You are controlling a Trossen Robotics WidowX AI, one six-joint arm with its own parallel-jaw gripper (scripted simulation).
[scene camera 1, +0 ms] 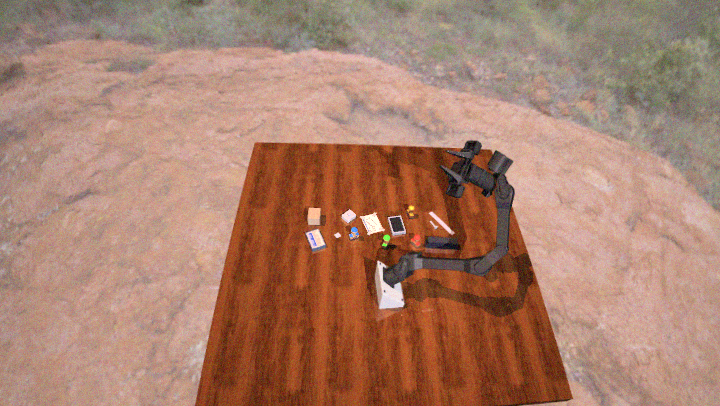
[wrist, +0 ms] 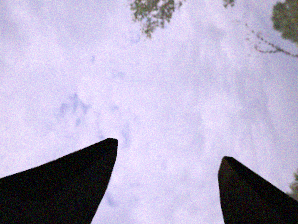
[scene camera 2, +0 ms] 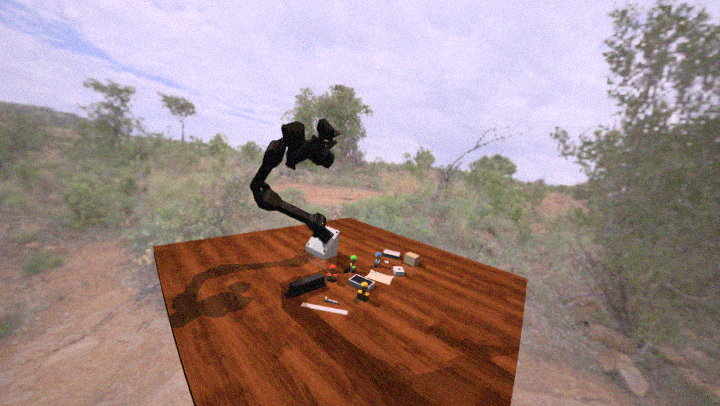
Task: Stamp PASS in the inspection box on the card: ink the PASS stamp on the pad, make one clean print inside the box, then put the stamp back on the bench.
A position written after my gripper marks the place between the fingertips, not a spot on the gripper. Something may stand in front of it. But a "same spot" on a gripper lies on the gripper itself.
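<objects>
My gripper in view: scene camera 1 (443, 158), the wrist view, scene camera 2. Same spot on my gripper: (wrist: 78, 180) and (scene camera 2: 335, 136).
</objects>
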